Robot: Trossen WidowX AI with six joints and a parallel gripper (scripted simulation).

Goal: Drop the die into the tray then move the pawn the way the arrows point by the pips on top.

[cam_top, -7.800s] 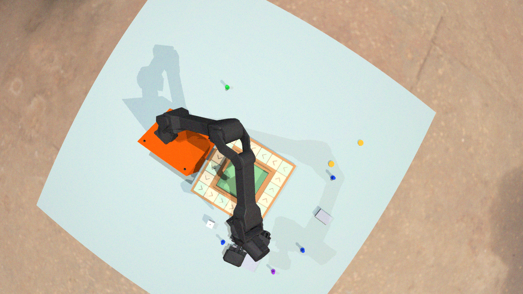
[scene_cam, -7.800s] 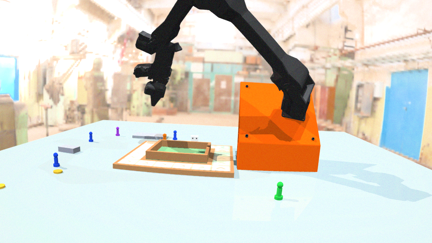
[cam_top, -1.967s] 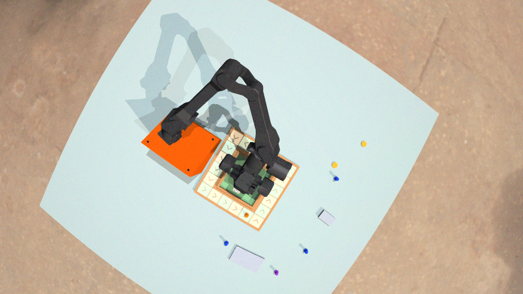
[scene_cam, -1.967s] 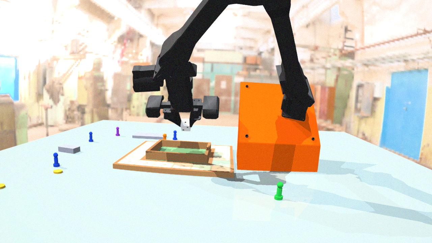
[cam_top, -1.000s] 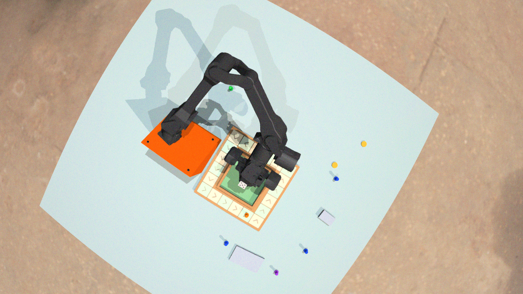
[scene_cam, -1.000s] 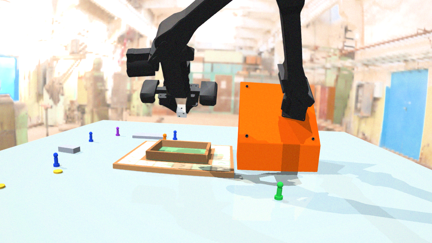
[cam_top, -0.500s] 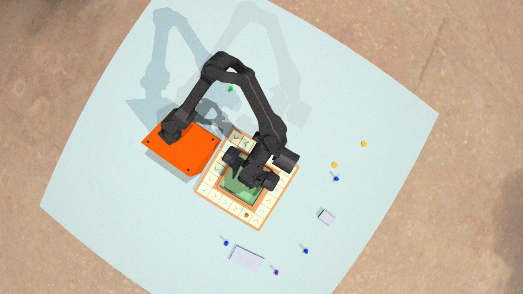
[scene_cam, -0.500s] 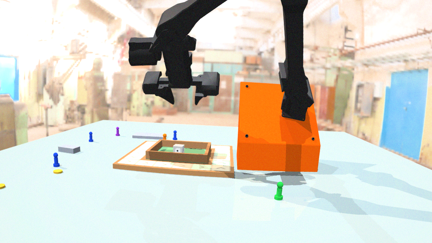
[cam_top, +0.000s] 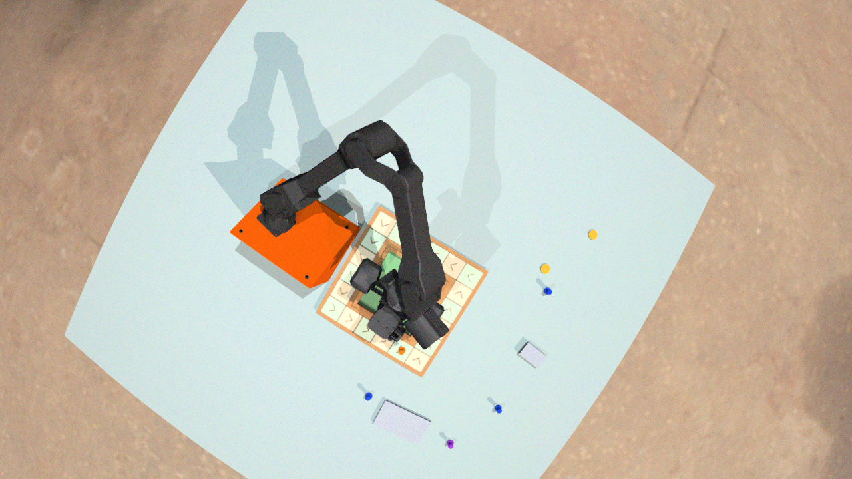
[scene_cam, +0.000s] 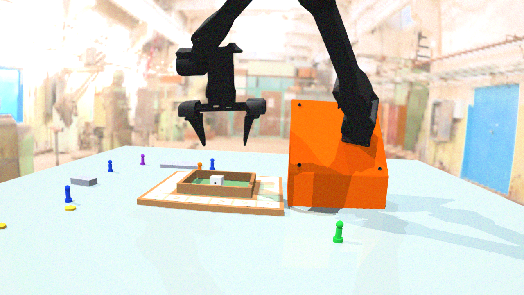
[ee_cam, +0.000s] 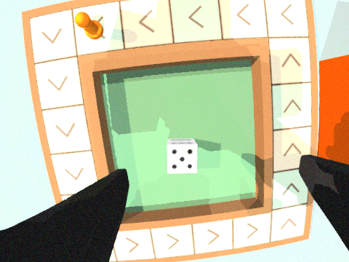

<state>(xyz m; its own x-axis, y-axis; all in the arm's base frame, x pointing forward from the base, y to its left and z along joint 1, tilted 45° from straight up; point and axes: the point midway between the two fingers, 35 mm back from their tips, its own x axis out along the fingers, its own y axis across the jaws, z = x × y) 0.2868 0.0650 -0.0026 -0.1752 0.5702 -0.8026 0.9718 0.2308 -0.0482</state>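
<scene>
Right now the orange pawn is 90 mm ahead of my gripper tip, 90 mm to the right of it and 80 mm below it. Also, from my gripper tip: grey block (210 mm ahead, 240 mm to the right, 100 mm below); green tray (10 mm ahead, 100 mm below); white die (10 mm ahead, 20 mm to the left, 80 mm below).
</scene>
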